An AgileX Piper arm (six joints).
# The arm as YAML. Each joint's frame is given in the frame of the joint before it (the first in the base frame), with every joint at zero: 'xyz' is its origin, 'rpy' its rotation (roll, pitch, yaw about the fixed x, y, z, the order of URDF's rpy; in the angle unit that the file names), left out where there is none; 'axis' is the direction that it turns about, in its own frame. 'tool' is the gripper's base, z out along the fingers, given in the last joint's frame.
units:
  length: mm
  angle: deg
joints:
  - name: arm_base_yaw
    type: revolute
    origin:
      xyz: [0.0, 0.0, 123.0]
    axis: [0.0, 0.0, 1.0]
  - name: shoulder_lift
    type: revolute
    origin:
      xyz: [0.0, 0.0, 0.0]
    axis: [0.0, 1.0, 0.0]
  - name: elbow
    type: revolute
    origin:
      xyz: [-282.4, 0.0, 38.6]
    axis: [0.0, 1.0, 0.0]
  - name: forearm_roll
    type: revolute
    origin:
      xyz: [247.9, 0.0, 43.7]
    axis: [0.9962, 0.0, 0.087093]
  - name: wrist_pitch
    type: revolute
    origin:
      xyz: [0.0, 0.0, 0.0]
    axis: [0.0, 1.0, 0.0]
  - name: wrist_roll
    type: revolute
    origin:
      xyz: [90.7, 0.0, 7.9]
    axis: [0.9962, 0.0, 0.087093]
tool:
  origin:
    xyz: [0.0, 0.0, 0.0]
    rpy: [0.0, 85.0, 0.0]
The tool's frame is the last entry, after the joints.
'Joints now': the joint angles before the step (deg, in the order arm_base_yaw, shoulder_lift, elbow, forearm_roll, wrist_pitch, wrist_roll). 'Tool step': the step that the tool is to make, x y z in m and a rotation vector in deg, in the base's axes. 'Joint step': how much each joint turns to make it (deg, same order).
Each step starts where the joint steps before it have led.
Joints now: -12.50, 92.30, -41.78, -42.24, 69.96, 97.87
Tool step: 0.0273, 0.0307, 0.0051, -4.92, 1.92, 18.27
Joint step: 10.80, 1.03, -1.06, -8.16, -0.25, -2.19
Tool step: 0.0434, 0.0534, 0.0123, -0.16, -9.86, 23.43
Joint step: 12.09, 0.01, -3.54, -8.88, -9.80, 0.82
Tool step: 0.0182, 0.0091, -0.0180, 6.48, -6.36, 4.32
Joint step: -0.23, 3.07, -0.02, -3.51, -11.14, 7.14
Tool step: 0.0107, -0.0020, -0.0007, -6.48, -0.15, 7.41
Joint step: -0.02, 1.59, -0.01, -10.08, -0.76, 0.43
